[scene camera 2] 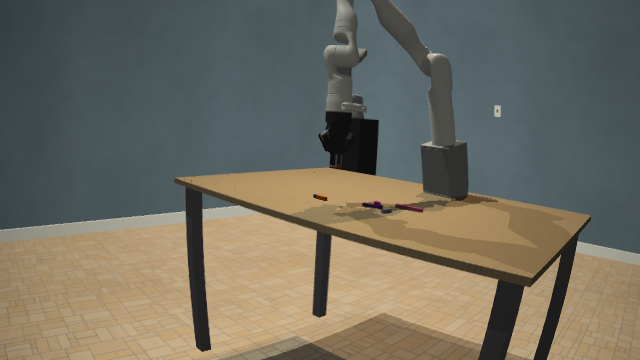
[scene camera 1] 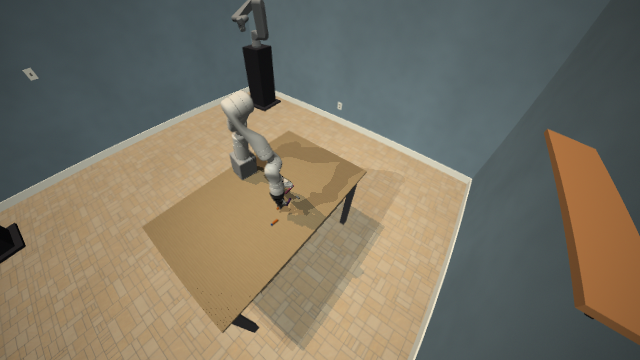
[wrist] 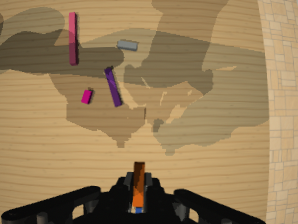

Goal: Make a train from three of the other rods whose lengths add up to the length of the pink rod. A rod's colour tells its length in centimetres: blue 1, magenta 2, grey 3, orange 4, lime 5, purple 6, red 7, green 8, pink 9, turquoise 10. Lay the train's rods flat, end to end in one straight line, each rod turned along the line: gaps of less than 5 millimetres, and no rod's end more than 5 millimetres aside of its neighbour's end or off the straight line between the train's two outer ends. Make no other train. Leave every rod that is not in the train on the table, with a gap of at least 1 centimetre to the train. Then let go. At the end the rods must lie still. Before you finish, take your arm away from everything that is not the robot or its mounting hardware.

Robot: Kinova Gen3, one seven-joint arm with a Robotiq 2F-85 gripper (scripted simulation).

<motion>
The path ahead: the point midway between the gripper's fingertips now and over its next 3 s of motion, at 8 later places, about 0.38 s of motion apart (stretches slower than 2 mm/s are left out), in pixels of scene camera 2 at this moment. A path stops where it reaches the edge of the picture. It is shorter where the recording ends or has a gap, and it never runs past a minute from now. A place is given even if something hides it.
The gripper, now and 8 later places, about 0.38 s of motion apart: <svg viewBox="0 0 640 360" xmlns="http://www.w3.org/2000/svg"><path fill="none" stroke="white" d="M335 167L333 167L332 168L330 178L329 191L330 197L331 197L330 198L330 200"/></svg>
</motion>
